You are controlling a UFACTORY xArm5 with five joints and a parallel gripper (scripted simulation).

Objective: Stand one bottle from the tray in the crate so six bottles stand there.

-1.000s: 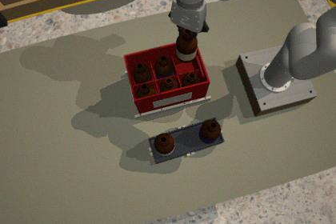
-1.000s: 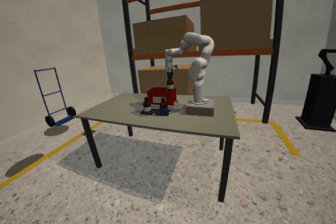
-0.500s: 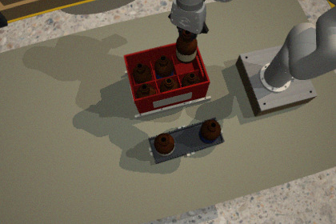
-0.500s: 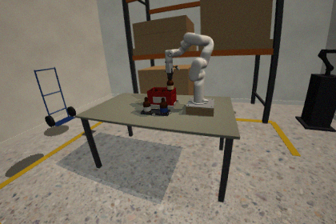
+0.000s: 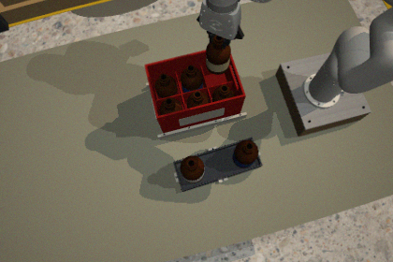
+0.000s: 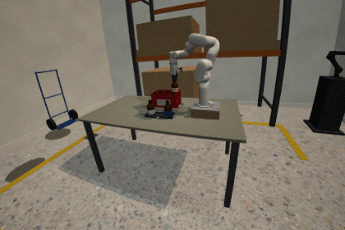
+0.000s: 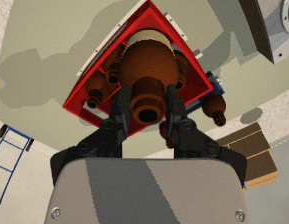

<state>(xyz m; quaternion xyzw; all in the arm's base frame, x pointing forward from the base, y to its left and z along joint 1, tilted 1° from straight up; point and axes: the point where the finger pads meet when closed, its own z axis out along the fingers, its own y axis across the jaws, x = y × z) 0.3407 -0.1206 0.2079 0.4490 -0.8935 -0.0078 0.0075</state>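
The crate lies 22 cm below my hand, 8 cm ahead of it and 5 cm to the left of it. Round my hand: dark tray: 29 cm to the left, 29 cm below, 5 cm ahead.
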